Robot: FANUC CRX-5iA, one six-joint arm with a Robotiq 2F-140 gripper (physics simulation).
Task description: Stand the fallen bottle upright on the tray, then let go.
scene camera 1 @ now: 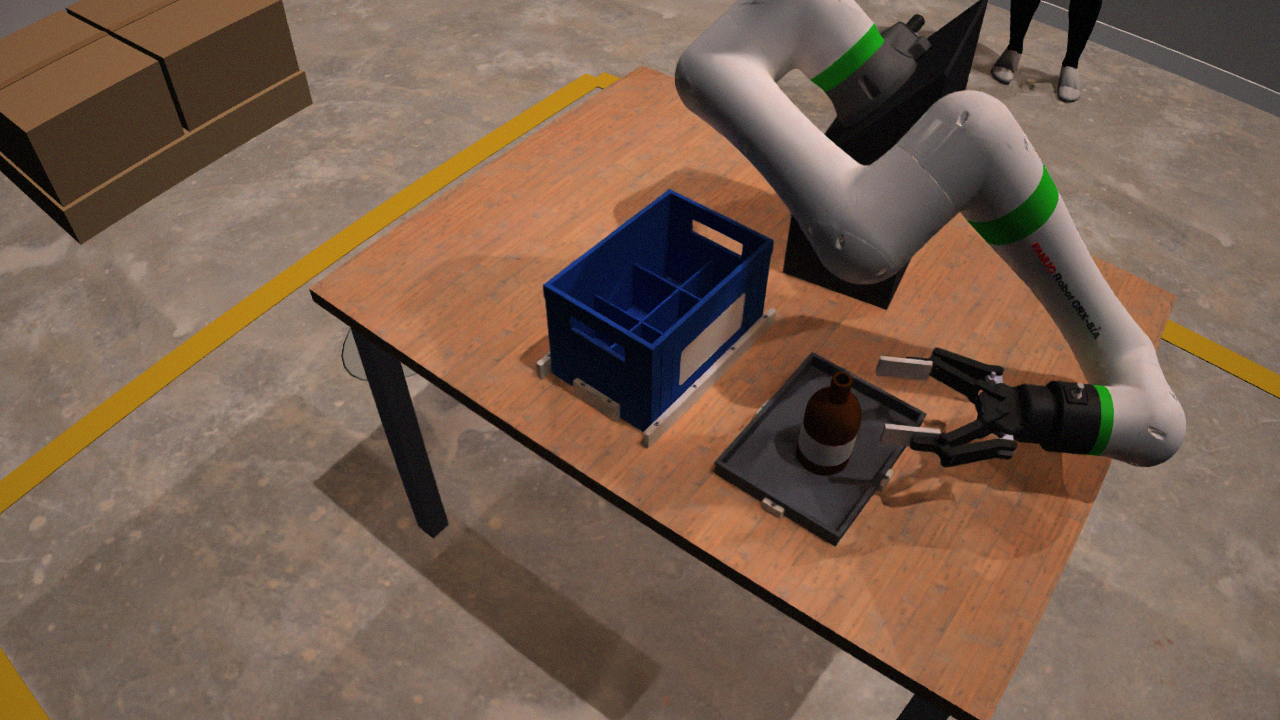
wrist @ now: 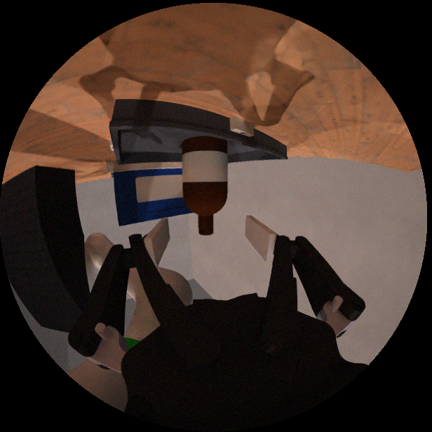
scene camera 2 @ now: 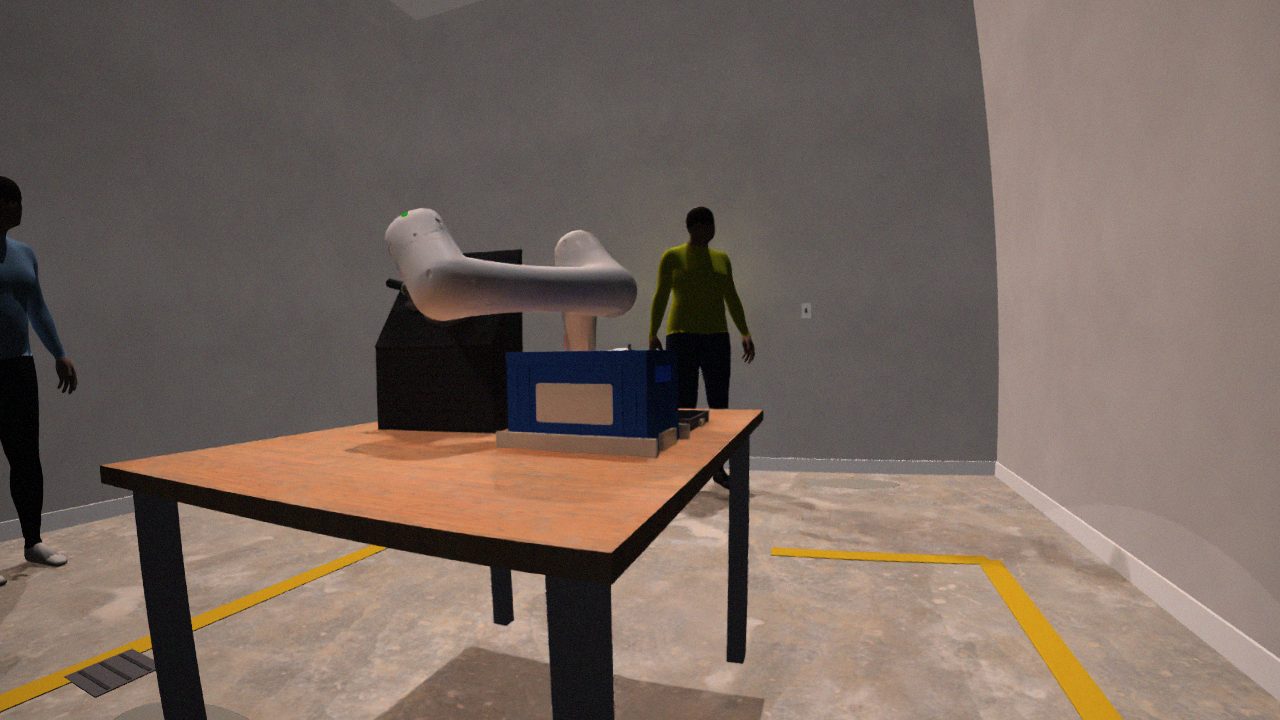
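Where they show: gripper, between the fingertips: [scene camera 1: 880, 398]; arm's base, origin of its link: [scene camera 1: 879, 95].
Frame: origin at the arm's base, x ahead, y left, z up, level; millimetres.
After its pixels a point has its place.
A brown bottle [scene camera 1: 830, 425] @[x 452, y 220, z -187 mm] [wrist: 205, 175] with a white label stands upright on the dark grey tray [scene camera 1: 774, 490] @[x 514, y 191, z -289 mm] [wrist: 170, 111], near the tray's middle. In the wrist view the picture is upside down, so its neck points downward there. My gripper [scene camera 1: 907, 400] [wrist: 207, 227] is open, with its two pale finger pads well apart and no object between them. It is held level at the right side of the bottle in scene camera 1, apart from it, with the fingertips pointing toward it. In scene camera 2 the bottle and the gripper do not show.
A blue crate [scene camera 1: 599, 358] @[x 549, y -83, z -197 mm] [scene camera 2: 590, 367] @[x 449, y -180, z -147 mm] [wrist: 125, 200] with dividers stands beside the tray, between pale guide strips. A black block [scene camera 2: 438, 385] @[x 15, y -72, z -190 mm] [wrist: 55, 240] stands behind it, by the arm's base. The wooden table [scene camera 1: 465, 232] @[x 416, y -521, z -294 mm] [scene camera 2: 429, 483] @[x 349, y -478, z -294 mm] carries them. Small pale stops [scene camera 1: 773, 507] @[x 542, y 208, z -279 mm] touch the tray's edge.
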